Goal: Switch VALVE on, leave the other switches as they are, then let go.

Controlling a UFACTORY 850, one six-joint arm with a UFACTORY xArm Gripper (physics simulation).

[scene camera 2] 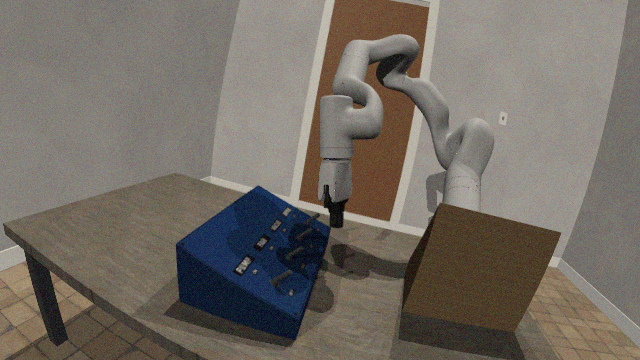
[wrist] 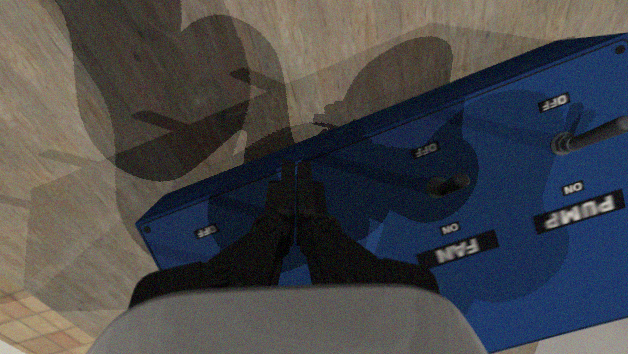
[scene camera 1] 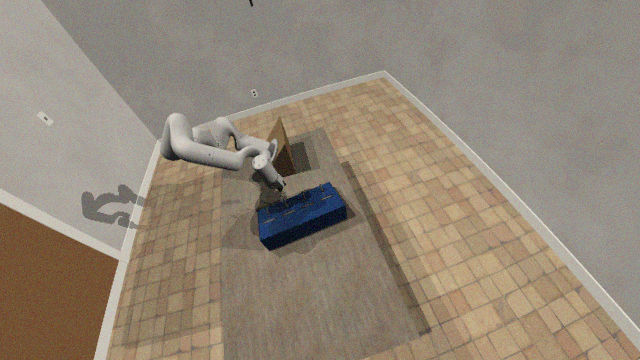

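A blue sloped switch panel stands on the table. It carries a row of lever switches. In the wrist view the FAN lever and the PUMP lever show between their OFF and ON labels. The VALVE label cannot be read in any view. In scene camera 2 the two levers farthest from PUMP stick up from the slope; my gripper hides that part in the wrist view. My gripper is shut and empty, pointing down beside the panel's low edge.
A brown box-like block stands on the wooden table, between the panel and the arm's base side. Shadows of the arm fall across the panel and table.
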